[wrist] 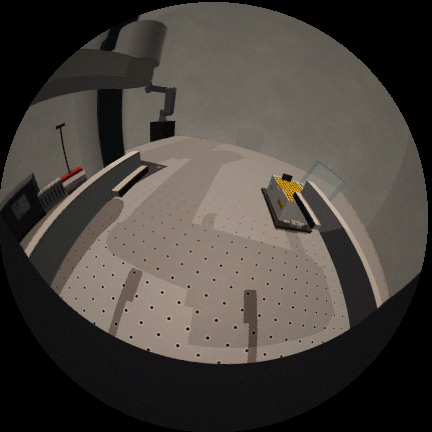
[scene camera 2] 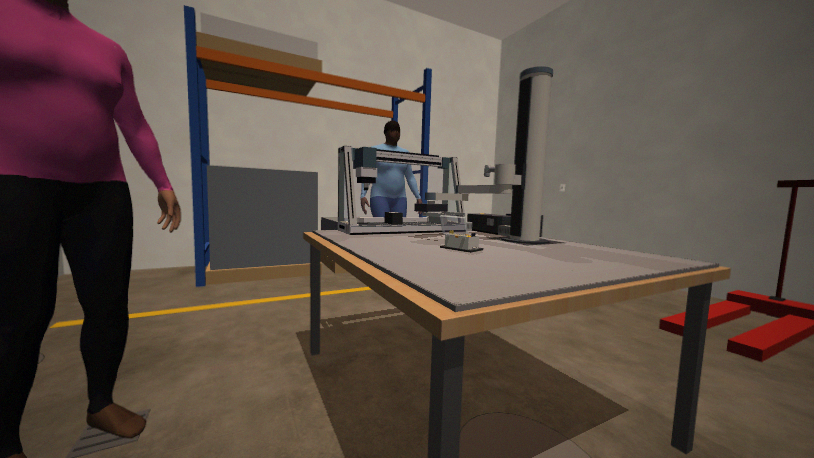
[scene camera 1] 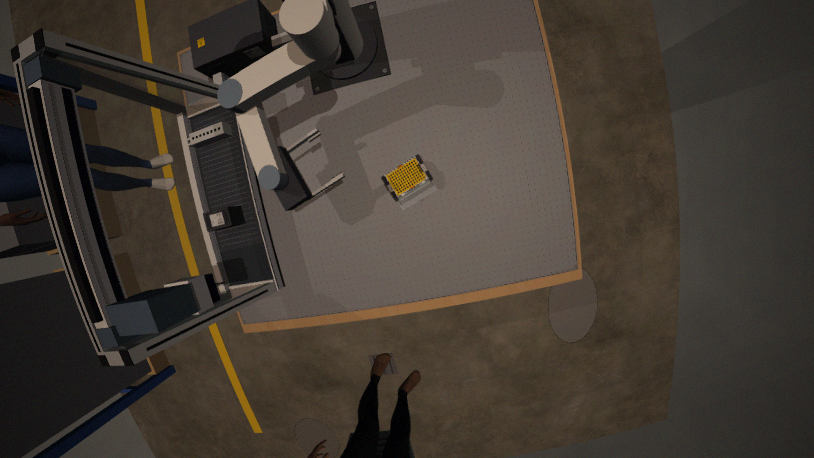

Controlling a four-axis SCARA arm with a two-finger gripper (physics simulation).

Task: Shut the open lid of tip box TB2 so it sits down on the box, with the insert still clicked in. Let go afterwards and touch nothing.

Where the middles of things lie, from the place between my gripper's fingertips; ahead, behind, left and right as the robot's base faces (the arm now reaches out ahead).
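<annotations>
There is the yellow insert [scene camera 1: 410, 174], and it is 210 mm to the left of my hand. The insert is also 120 mm ahead of my hand and 70 mm below it.
</annotations>
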